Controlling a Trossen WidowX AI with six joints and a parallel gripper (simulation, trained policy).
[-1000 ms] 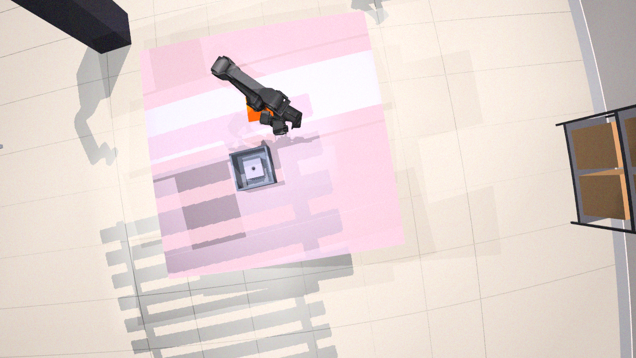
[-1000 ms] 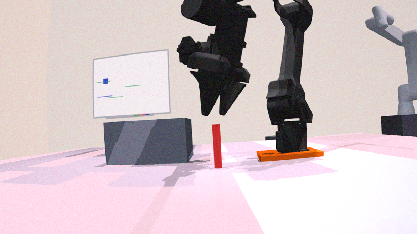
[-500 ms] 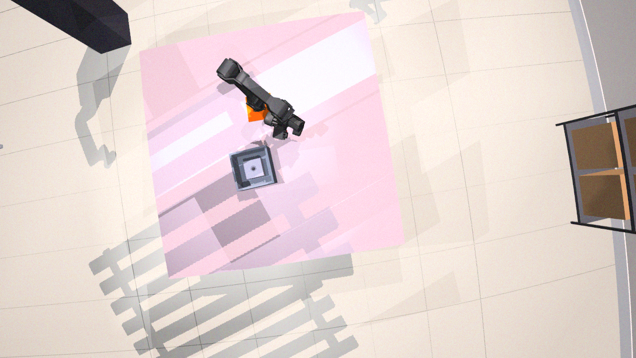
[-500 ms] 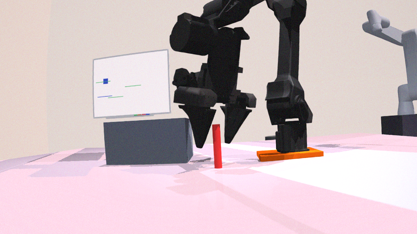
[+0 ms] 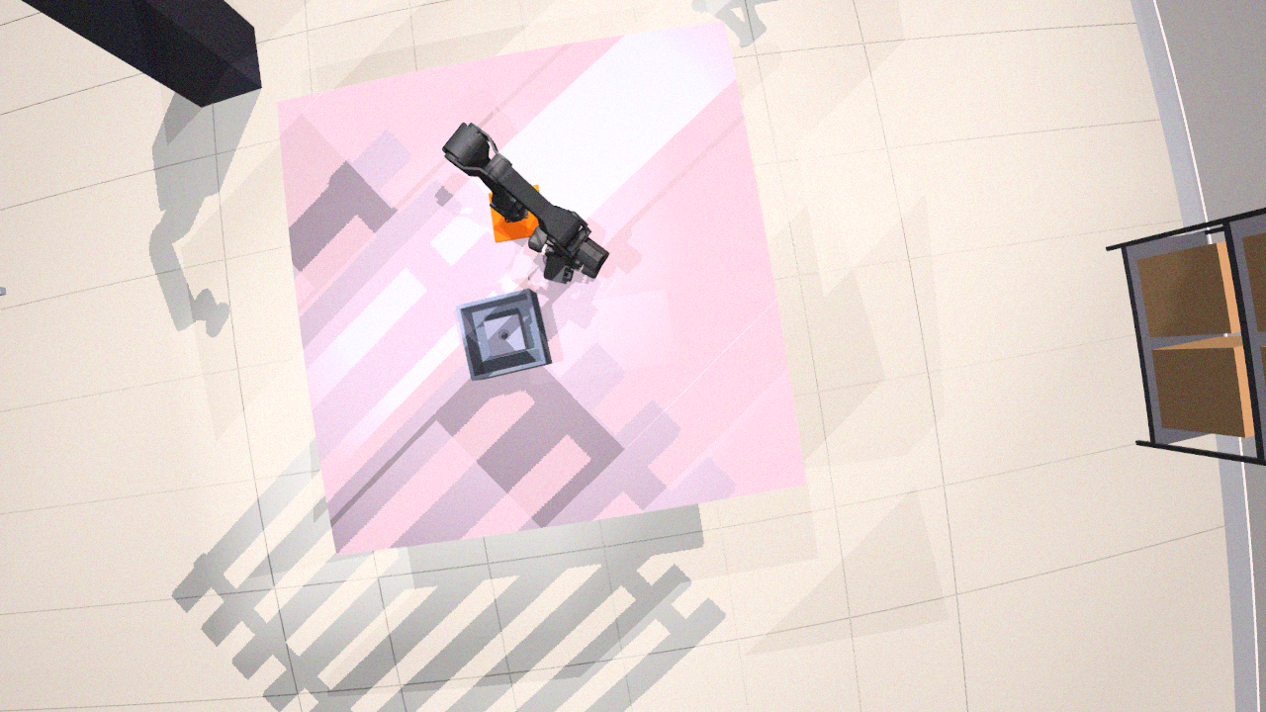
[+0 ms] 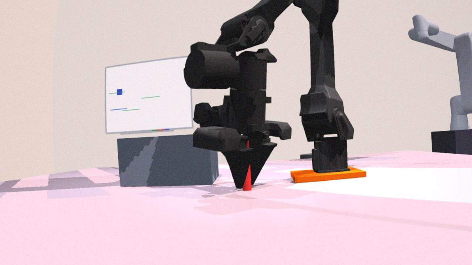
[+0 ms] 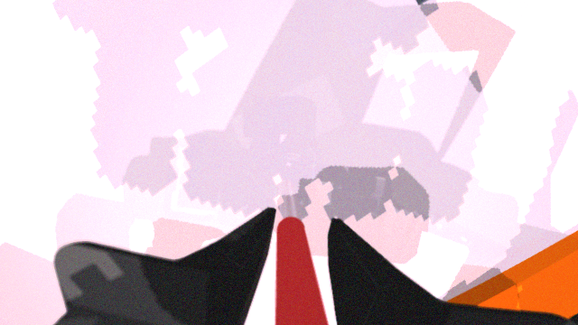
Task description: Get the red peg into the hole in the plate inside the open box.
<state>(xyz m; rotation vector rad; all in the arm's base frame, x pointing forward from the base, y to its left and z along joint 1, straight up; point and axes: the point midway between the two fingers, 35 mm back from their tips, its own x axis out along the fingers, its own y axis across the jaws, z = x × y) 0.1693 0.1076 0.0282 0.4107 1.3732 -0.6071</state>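
Right now the red peg is 10 mm to the left of my gripper tip and 30 mm above it. From my gripper tip the other things lie so: plate (160 mm ahead, 190 mm to the right, 40 mm above); then grey box (160 mm ahead, 190 mm to the right, 20 mm above).
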